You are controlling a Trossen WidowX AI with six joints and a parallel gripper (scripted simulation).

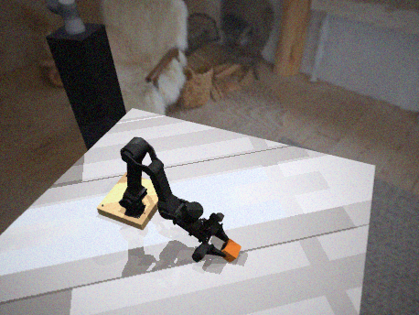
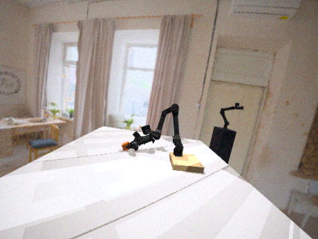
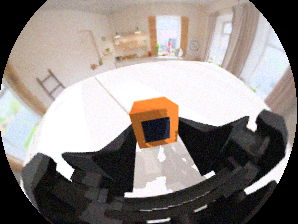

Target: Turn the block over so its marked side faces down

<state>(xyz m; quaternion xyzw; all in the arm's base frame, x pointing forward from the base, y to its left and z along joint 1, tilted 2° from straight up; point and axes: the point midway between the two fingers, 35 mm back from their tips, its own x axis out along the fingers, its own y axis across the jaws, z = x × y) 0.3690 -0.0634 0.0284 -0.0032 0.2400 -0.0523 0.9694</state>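
My gripper tip is now 1 cm past the orange block.
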